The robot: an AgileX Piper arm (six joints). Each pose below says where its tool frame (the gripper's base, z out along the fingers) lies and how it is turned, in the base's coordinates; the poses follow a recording.
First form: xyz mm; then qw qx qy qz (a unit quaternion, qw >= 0).
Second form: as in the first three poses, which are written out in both.
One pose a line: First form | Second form
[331 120 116 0.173 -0.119 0.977 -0.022] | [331 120 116 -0.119 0.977 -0.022 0.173]
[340 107 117 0.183 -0.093 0.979 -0.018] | [340 107 117 -0.093 0.979 -0.018 0.183]
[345 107 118 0.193 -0.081 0.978 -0.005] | [345 107 118 -0.081 0.978 -0.005 0.193]
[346 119 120 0.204 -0.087 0.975 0.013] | [346 119 120 -0.087 0.975 0.013 0.204]
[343 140 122 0.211 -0.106 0.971 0.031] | [343 140 122 -0.106 0.971 0.031 0.211]
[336 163 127 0.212 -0.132 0.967 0.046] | [336 163 127 -0.132 0.967 0.046 0.212]
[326 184 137 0.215 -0.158 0.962 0.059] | [326 184 137 -0.158 0.962 0.059 0.215]
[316 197 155 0.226 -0.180 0.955 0.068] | [316 197 155 -0.180 0.955 0.068 0.226]
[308 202 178 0.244 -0.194 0.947 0.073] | [308 202 178 -0.194 0.947 0.073 0.244]
